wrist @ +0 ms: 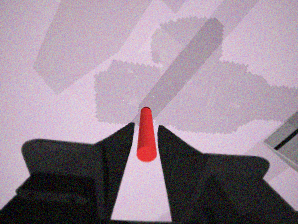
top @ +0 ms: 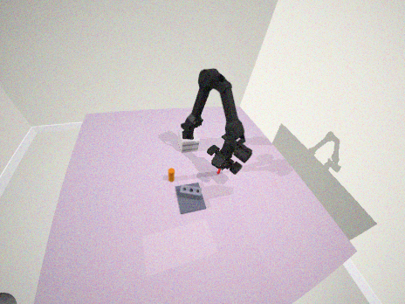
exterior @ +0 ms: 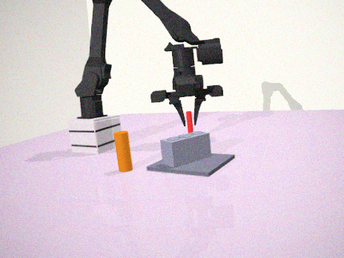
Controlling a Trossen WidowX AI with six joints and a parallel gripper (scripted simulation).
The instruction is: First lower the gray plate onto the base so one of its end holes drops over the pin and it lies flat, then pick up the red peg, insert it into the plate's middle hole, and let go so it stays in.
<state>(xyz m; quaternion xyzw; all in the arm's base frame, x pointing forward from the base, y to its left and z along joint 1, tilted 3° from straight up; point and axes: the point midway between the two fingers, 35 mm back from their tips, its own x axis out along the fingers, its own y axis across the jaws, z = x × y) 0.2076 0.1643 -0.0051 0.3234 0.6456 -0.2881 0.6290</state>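
My gripper tip is now right at the red peg. From my gripper tip the other things lie so: gray plate 17 cm to the right, 13 cm ahead; gray base 16 cm to the right, 14 cm ahead, 3 cm below; orange cylinder 26 cm to the right, 3 cm ahead.
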